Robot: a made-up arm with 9 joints. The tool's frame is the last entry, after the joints. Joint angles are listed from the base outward.
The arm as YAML. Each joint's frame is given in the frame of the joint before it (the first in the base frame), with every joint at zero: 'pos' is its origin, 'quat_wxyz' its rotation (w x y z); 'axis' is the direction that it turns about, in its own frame. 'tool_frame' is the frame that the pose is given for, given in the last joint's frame.
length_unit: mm
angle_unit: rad
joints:
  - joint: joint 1
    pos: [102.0, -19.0, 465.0]
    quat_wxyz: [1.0, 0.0, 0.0, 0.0]
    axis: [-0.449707, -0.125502, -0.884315]
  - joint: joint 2
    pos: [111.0, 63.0, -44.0]
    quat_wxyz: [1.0, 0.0, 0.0, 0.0]
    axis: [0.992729, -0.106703, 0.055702]
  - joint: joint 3
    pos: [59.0, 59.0, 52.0]
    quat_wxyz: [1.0, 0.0, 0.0, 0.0]
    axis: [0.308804, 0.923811, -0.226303]
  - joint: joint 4
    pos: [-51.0, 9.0, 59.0]
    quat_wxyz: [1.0, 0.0, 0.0, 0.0]
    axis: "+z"
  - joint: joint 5
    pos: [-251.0, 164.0, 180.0]
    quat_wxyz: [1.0, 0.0, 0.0, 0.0]
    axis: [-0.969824, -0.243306, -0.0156]
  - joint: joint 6
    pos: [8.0, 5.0, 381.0]
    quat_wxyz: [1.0, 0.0, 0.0, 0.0]
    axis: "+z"
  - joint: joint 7
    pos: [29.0, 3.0, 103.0]
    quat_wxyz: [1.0, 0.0, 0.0, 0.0]
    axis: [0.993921, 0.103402, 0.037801]
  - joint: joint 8
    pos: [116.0, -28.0, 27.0]
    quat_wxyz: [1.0, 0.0, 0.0, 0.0]
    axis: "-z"
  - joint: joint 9
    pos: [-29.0, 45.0, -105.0]
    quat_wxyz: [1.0, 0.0, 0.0, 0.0]
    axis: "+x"
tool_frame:
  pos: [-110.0, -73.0, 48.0]
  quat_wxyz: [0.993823, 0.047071, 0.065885, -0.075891]
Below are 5 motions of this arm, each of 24 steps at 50 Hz.
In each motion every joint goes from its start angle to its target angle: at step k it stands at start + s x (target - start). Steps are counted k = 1, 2, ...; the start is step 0. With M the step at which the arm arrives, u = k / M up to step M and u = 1 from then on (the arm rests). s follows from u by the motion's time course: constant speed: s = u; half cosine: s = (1 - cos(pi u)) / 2; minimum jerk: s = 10 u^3 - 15 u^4 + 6 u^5.
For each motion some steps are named. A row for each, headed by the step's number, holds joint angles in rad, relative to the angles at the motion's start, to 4 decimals.
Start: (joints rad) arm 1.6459 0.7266 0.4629 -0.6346 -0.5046 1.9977 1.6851 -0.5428 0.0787
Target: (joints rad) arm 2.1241 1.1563 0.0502 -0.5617 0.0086 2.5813 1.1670 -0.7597 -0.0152
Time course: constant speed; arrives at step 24
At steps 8, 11, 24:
8: 0.1594 0.1432 -0.1376 0.0243 0.1711 0.1945 -0.1727 -0.0723 -0.0313
11: 0.2192 0.1969 -0.1892 0.0334 0.2352 0.2675 -0.2375 -0.0994 -0.0430
24: 0.4782 0.4297 -0.4127 0.0729 0.5132 0.5836 -0.5181 -0.2169 -0.0939

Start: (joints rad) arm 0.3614 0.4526 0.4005 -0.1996 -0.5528 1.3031 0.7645 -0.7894 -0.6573
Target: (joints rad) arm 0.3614 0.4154 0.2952 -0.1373 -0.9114 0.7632 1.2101 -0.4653 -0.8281
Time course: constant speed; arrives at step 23
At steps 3, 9, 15, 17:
3: 0.0000 -0.0049 -0.0137 0.0081 -0.0468 -0.0704 0.0581 0.0423 -0.0223
9: 0.0000 -0.0146 -0.0412 0.0244 -0.1403 -0.2113 0.1744 0.1268 -0.0668
15: 0.0000 -0.0243 -0.0687 0.0406 -0.2339 -0.3521 0.2906 0.2114 -0.1114
17: 0.0000 -0.0275 -0.0778 0.0460 -0.2651 -0.3991 0.3294 0.2396 -0.1262

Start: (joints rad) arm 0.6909 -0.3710 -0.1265 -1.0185 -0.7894 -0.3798 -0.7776 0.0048 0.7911
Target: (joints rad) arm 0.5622 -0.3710 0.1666 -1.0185 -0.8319 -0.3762 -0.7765 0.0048 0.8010
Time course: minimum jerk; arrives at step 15
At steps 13, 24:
13: -0.1262 0.0000 0.2875 0.0000 -0.0417 0.0035 0.0011 0.0000 0.0097
24: -0.1287 0.0000 0.2931 0.0000 -0.0425 0.0036 0.0011 0.0000 0.0099

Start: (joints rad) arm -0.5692 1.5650 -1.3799 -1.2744 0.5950 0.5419 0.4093 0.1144 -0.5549
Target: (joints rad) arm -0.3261 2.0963 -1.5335 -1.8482 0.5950 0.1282 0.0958 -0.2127 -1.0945
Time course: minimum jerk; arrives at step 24
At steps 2, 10, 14, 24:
2: 0.0012 0.0027 -0.0008 -0.0029 0.0000 -0.0021 -0.0016 -0.0017 -0.0027
10: 0.0843 0.1842 -0.0532 -0.1989 0.0000 -0.1434 -0.1087 -0.1134 -0.1870
14: 0.1588 0.3471 -0.1004 -0.3749 0.0000 -0.2703 -0.2048 -0.2137 -0.3526
24: 0.2431 0.5313 -0.1536 -0.5738 0.0000 -0.4137 -0.3135 -0.3271 -0.5396

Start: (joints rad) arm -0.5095 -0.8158 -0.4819 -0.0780 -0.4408 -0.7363 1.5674 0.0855 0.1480
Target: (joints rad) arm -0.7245 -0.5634 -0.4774 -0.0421 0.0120 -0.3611 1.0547 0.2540 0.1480
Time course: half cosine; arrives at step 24
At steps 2, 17, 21, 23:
2: -0.0037 0.0043 0.0001 0.0006 0.0077 0.0064 -0.0087 0.0029 0.0000
17: -0.1729 0.2030 0.0036 0.0289 0.3642 0.3018 -0.4124 0.1355 0.0000
21: -0.2068 0.2428 0.0043 0.0345 0.4356 0.3609 -0.4932 0.1621 0.0000
23: -0.2141 0.2513 0.0045 0.0357 0.4509 0.3736 -0.5105 0.1678 0.0000

